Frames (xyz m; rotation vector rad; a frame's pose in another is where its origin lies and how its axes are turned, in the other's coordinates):
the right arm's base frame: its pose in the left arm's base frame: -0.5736 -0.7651 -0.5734 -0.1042 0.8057 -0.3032
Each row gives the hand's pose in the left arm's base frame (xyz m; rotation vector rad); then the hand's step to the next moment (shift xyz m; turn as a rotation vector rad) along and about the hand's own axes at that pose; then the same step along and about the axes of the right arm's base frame.
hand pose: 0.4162 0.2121 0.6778 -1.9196 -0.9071 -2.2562
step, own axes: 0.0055 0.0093 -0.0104 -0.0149 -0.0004 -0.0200
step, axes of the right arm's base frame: -0.0069 -0.0133 0.0009 0.0051 -0.0132 -0.0205
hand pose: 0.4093 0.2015 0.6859 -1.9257 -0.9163 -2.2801
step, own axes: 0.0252 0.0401 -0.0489 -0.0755 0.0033 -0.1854
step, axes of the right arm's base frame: -0.0337 -0.0591 0.0010 -0.0066 -0.1223 -0.1584
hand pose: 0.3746 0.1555 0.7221 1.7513 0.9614 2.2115
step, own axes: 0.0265 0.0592 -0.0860 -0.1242 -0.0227 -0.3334
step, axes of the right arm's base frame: -0.0586 -0.0885 -0.0185 -0.0228 -0.1942 -0.2981
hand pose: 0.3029 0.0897 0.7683 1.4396 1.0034 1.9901
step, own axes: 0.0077 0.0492 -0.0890 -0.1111 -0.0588 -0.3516
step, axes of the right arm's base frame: -0.0594 -0.0720 -0.0411 -0.0292 -0.1690 -0.3317
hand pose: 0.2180 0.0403 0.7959 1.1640 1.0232 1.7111
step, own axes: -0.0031 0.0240 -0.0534 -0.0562 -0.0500 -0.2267
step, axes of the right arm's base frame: -0.0347 -0.0336 -0.0332 -0.0210 -0.0905 -0.2201
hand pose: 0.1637 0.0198 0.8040 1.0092 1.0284 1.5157
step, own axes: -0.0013 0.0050 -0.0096 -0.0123 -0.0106 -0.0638
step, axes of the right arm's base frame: -0.0071 -0.0056 -0.0061 -0.0103 -0.0237 -0.0605
